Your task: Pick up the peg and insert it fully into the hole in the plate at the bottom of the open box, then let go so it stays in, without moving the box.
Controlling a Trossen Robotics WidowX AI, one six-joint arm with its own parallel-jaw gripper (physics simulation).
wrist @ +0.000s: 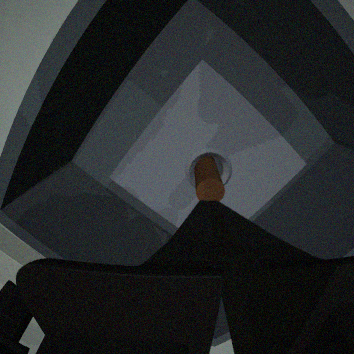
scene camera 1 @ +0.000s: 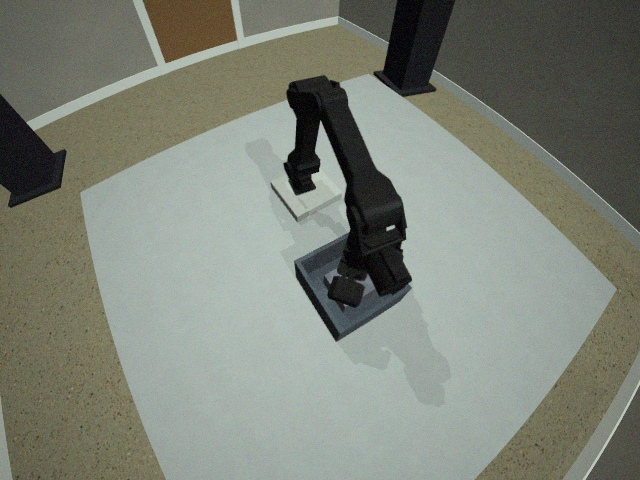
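Pixels of known places: gripper, fingertip midpoint: (wrist: 206, 209) (scene camera 1: 350, 273); arm's base at its link origin: (wrist: 20, 299) (scene camera 1: 302, 184).
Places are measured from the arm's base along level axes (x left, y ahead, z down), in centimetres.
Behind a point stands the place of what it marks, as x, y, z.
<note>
The orange-brown peg (wrist: 207, 172) @(-0.7, 33.9, -5.2) stands in the round hole of the pale plate (scene camera 1: 368, 285) @(1.9, 36.3, -2.9) (wrist: 250, 145) @(-1.9, 36.5, -2.9), with part of its length showing above the plate. How deep it sits cannot be told. The plate lies at the bottom of the open grey-blue box (scene camera 1: 369, 311) @(-2.0, 42.5, -6.9) (wrist: 115, 215) @(-0.2, 24.9, -0.5). My gripper (wrist: 206, 209) @(-1.6, 33.0, -6.5) is shut and empty. In the wrist view its joined tips are right beside the peg's top end and overlap its edge; whether they touch it cannot be told. In the scene view the gripper is low over the box and hides the peg.
The arm's base stands on a cream slab (scene camera 1: 323, 193) @(4.4, 5.6, -0.1) behind the box. The box walls rise around the plate on all sides, close to the gripper. Dark pillars (scene camera 1: 416, 46) (scene camera 1: 23, 155) stand beyond the pale mat (scene camera 1: 206, 335) @(-37.7, 31.2, 2.9).
</note>
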